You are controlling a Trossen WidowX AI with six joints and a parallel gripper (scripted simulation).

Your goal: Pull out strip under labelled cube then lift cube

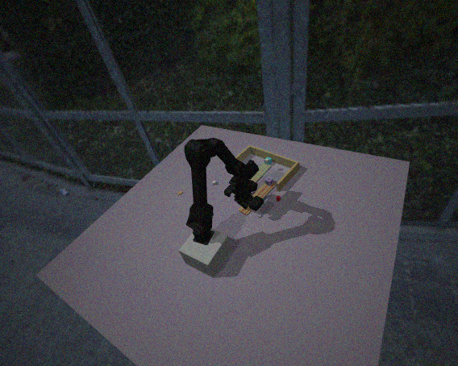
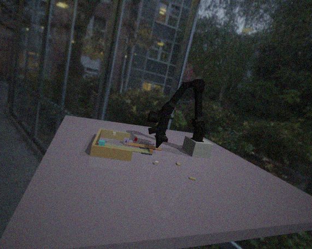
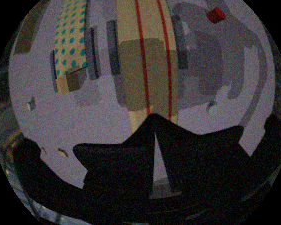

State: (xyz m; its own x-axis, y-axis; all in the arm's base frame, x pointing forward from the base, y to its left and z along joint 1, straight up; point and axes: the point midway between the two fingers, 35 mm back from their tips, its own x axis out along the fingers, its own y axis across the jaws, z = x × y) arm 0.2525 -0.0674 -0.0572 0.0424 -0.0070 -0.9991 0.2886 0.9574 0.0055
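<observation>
My gripper tip is now 190 mm short of the pale purple labelled cube, 50 mm to the left of it and 10 mm below it. Also, from my gripper tip: small red cube: 130 mm to the right, 100 mm ahead, 10 mm above.
</observation>
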